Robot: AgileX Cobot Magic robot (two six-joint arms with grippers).
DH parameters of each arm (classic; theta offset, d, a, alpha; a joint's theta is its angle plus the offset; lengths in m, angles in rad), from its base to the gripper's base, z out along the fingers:
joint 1: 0 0.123 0 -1.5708
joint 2: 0.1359 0 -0.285 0
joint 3: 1.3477 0 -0.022 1.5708
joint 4: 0 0.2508 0 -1.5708
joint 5: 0 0 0.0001 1.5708
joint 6: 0 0.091 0 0
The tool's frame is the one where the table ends.
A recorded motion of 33 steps. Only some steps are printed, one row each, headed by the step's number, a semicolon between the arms.
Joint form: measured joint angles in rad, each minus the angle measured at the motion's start. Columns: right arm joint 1, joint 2, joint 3, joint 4, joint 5, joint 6; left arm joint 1, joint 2, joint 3, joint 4, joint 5, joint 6.
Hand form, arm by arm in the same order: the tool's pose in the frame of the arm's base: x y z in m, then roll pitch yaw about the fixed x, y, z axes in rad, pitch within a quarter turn. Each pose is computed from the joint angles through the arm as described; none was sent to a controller.
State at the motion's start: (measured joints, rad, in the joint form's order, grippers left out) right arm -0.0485 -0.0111 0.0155 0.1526 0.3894 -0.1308; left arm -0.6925 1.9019 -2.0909 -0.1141 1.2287 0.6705
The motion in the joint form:
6: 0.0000 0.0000 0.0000 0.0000 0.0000 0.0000; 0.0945 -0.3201 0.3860 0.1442 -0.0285 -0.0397
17: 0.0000 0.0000 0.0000 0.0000 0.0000 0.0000; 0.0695 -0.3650 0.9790 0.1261 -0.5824 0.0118
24: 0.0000 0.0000 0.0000 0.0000 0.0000 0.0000; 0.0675 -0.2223 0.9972 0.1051 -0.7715 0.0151
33: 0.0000 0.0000 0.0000 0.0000 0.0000 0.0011; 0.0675 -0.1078 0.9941 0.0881 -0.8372 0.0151
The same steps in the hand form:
6: 0.0522 0.0027 0.1740 3.0503 1.2675 3.0579; 0.2760 -0.1849 0.4027 2.7476 0.4397 1.8211
17: 0.0522 0.0027 0.1740 3.0503 1.2675 3.0579; 0.2629 -0.1881 0.2683 2.7357 0.4362 1.7378
24: 0.0522 0.0027 0.1740 3.0503 1.2675 3.0579; 0.2854 -0.2064 0.2245 2.7274 0.4685 1.7376
33: 0.0522 0.0027 0.1740 3.0468 1.2674 3.0542; 0.2973 -0.2156 0.1874 2.7738 0.4450 1.7680

